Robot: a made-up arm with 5 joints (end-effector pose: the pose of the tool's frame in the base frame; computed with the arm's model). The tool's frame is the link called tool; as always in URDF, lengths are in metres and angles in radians.
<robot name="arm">
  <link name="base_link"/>
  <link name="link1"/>
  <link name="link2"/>
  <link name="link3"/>
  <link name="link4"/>
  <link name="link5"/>
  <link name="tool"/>
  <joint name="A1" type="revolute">
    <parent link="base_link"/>
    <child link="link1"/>
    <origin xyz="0.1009 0 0.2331" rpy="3.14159 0 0"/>
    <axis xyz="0 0 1"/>
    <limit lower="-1.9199" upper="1.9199" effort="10" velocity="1.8"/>
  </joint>
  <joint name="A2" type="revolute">
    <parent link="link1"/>
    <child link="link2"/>
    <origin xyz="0.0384 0.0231 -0.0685" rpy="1.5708 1.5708 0"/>
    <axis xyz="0 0 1"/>
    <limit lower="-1.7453" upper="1.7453" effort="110" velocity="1.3"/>
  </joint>
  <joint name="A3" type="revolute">
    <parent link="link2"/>
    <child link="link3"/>
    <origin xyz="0.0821 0.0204 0" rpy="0 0 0"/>
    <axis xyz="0 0 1"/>
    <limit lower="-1.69" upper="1.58" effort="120" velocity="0.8"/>
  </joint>
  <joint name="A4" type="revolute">
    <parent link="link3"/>
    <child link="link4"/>
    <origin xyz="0.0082 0.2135 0" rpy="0 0 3.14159"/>
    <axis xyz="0 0 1"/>
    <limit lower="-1.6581" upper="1.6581" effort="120" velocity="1.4"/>
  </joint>
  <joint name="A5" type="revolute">
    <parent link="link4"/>
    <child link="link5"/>
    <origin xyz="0 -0.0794 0.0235" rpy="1.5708 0 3.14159"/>
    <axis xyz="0 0 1"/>
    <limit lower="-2.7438" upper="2.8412" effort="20" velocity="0.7"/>
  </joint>
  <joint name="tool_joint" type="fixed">
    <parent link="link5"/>
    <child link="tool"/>
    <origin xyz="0 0 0" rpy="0 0 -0.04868"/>
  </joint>
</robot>
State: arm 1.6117 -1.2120 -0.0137 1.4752 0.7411
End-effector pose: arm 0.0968 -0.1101 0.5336 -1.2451 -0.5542 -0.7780
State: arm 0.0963 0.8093 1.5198 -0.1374 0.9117
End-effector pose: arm 0.0261 0.0076 0.1183 0.2935 0.5642 0.7414
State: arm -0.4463 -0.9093 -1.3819 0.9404 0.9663
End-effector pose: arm -0.0287 -0.0616 0.6007 -0.6920 -2.8819 0.2063
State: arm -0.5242 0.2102 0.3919 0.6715 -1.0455
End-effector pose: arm 0.3425 0.1402 0.1876 0.2180 -0.2079 -0.5657
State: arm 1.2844 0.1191 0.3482 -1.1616 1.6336
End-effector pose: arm 0.1927 -0.3104 0.3426 -2.2491 -0.3081 0.1593
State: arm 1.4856 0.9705 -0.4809 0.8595 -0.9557
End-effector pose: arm 0.1292 -0.3262 0.1605 -0.0693 -0.2827 -2.4771
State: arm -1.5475 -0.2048 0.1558 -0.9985 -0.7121
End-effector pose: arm 0.1074 0.2941 0.4736 2.4189 -1.0705 0.2715
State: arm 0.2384 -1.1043 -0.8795 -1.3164 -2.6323
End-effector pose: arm -0.0908 0.0470 0.5365 -1.8187 0.6629 -2.2560
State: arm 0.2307 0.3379 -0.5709 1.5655 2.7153
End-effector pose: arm 0.4022 -0.0704 0.3524 -0.3066 -0.0376 2.4215
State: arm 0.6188 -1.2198 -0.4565 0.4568 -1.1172
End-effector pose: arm 0.0726 0.0206 0.6350 0.7819 -2.7867 -0.3999
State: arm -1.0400 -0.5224 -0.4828 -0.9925 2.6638
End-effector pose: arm 0.1460 0.0776 0.6398 -2.1042 -2.0951 -0.6225
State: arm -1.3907 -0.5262 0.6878 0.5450 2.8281
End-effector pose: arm 0.1520 0.2827 0.3050 0.6636 0.7969 -1.9578
